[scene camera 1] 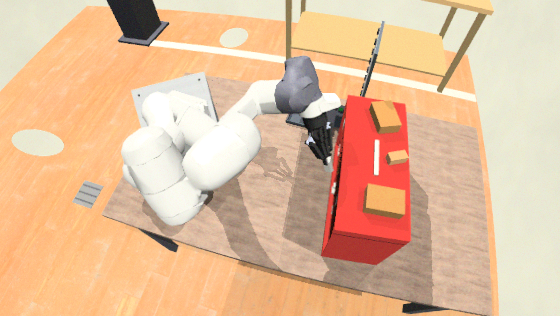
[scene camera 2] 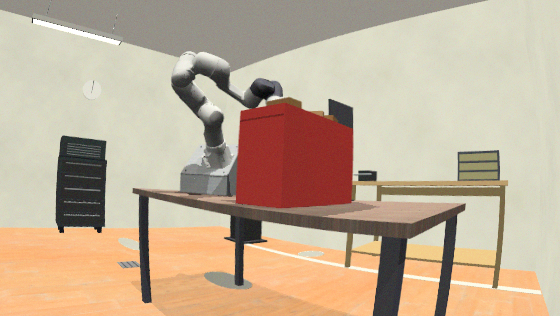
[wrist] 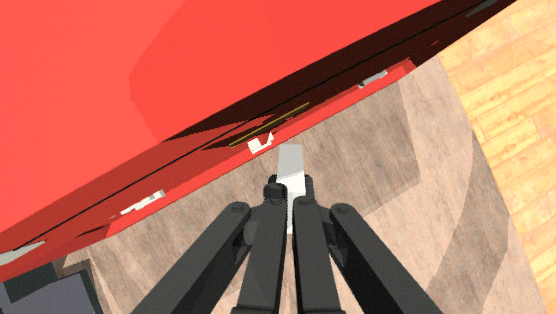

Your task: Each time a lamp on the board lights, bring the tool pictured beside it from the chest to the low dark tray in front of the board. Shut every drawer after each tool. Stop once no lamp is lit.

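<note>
The red chest (scene camera 1: 354,118) (scene camera 2: 293,157) (wrist: 154,58) stands on the wooden table (scene camera 1: 254,220), its drawer fronts facing the arm. My gripper (scene camera 1: 327,162) (wrist: 290,161) is shut and empty, its white pads pressed together just in front of a small white drawer handle (wrist: 259,143). A thin olive line (wrist: 268,124) shows in the dark gap above that handle. Two more handles (wrist: 143,202) (wrist: 372,78) sit along the same front. The dark board (scene camera 1: 372,59) (scene camera 2: 339,111) stands at the chest's far end, with the low dark tray (scene camera 1: 293,118) (wrist: 37,293) in front of it. The chest hides the gripper in the second scene view.
Three brown boxes (scene camera 1: 385,115) (scene camera 1: 396,157) (scene camera 1: 384,200) and a white bar (scene camera 1: 376,157) lie on the chest's top. A light wooden shelf table (scene camera 1: 462,51) (scene camera 2: 427,183) stands behind. A black cabinet (scene camera 2: 80,184) stands by the wall.
</note>
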